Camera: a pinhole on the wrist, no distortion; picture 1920 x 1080 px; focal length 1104.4 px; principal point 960.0 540.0 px. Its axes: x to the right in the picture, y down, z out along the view. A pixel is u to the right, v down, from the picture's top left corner.
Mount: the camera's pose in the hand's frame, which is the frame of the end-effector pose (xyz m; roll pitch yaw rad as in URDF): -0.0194 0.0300 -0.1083 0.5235 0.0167 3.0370
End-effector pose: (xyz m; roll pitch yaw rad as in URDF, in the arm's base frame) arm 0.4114 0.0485 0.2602 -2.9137 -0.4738 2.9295
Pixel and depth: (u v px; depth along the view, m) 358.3 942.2 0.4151
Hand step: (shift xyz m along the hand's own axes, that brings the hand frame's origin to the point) 0.2063 0.0833 0.3305
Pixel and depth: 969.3 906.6 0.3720
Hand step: -0.0206 0.1096 0.2755
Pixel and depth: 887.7 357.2 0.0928
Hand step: -0.0083 0.0889 -0.0355
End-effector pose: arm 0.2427 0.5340 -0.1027 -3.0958 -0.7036 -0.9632
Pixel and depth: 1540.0 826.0 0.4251
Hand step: -0.2362 0.1706 0.3111
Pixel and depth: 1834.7 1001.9 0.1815
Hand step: -0.1630 0.0702 0.0844
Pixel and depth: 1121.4 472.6 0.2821
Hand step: -0.0480 0.1898 0.1267
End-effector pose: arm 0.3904 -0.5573 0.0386 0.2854 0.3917 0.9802
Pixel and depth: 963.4 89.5 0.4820
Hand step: 0.0168 0.4397 0.2108
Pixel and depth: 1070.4 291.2 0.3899
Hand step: -0.0347 0.3041 0.1848
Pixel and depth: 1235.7 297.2 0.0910
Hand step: -0.0366 0.0950 -0.0399
